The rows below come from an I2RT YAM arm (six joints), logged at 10 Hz.
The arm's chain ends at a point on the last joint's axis. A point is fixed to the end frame.
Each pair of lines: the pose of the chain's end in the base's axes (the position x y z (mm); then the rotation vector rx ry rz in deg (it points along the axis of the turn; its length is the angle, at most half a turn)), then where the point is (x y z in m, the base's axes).
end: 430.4 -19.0 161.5 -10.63 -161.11 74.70
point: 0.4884 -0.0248 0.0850
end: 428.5 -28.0 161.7 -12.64 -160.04 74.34
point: 0.4859 -0.0355 0.0849
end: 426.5 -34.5 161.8 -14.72 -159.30 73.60
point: 0.4835 -0.0432 0.0848
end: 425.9 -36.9 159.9 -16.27 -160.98 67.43
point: 0.4829 -0.0414 0.0825
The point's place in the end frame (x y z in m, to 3 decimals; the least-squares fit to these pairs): -0.057 0.060 0.049
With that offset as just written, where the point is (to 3 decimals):
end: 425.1 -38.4 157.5 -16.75 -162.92 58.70
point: 0.481 -0.036 0.080
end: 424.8 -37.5 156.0 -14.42 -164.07 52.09
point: 0.479 -0.028 0.077
